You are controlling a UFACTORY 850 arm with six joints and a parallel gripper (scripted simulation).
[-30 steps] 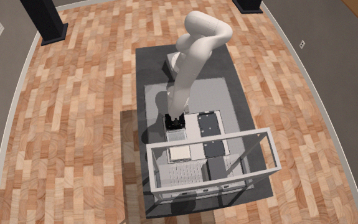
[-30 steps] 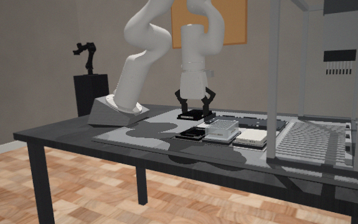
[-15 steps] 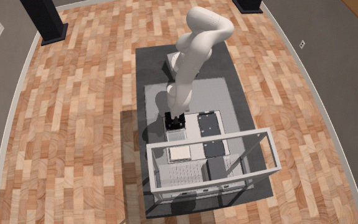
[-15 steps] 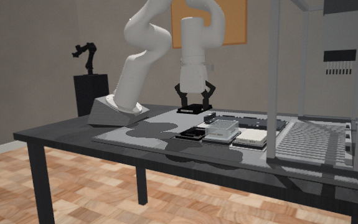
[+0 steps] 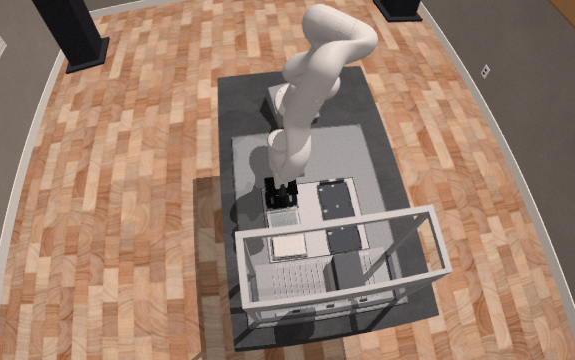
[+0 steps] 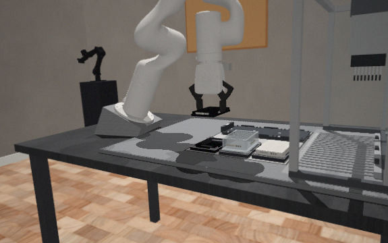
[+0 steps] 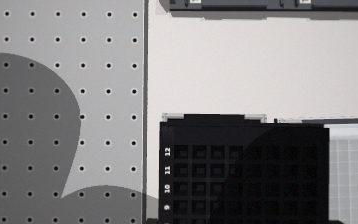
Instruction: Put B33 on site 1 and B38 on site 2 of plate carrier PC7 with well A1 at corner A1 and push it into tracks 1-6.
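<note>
Right now my hand is 13 cm short of the dark carrier PC7, 23 cm to the right of it and 12 cm above it. The rest, counted from my hand: nest S1: 13 cm below; black 96-well plate B38: 1 cm below; nest S3: 22 cm ahead, 1 cm to the right, 13 cm below.
</note>
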